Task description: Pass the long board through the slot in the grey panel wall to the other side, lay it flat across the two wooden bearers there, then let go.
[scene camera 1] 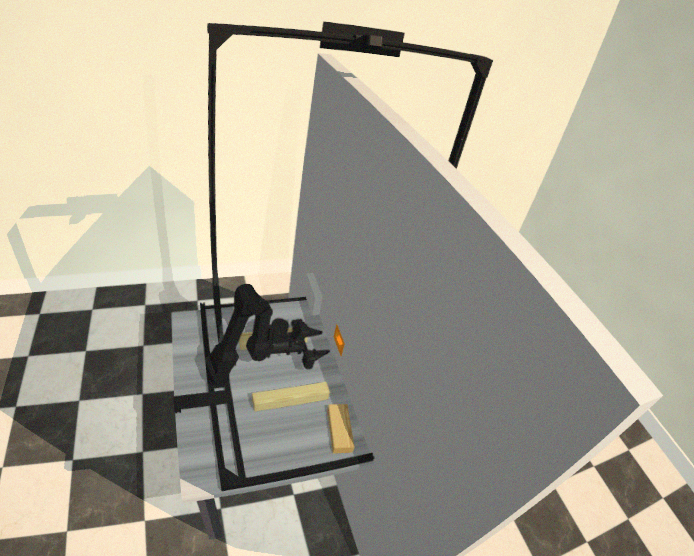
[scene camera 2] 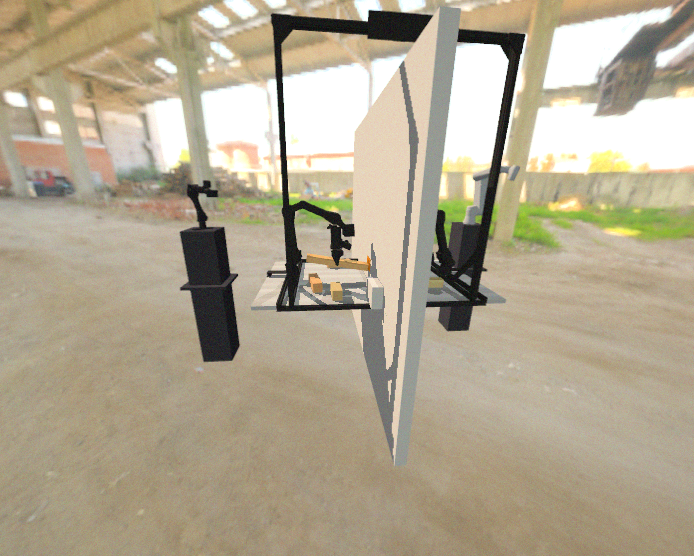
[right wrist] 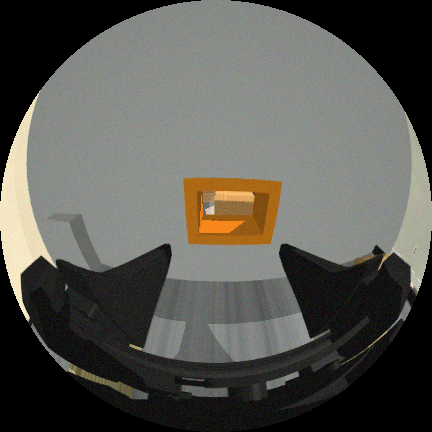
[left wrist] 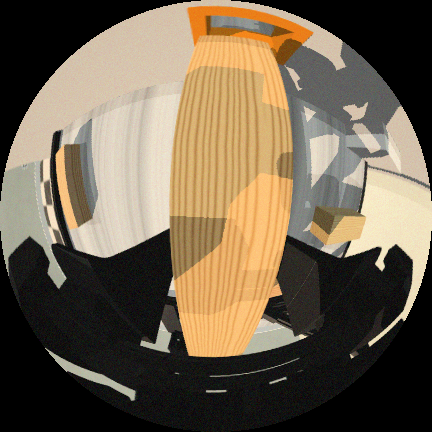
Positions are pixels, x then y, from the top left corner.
Labels:
right gripper: scene camera 1 326,341; right wrist 227,250; not seen in scene camera 2 (hidden by a grey panel wall)
same spot on grey panel wall: (right wrist: 226,96) = (scene camera 1: 343,316)

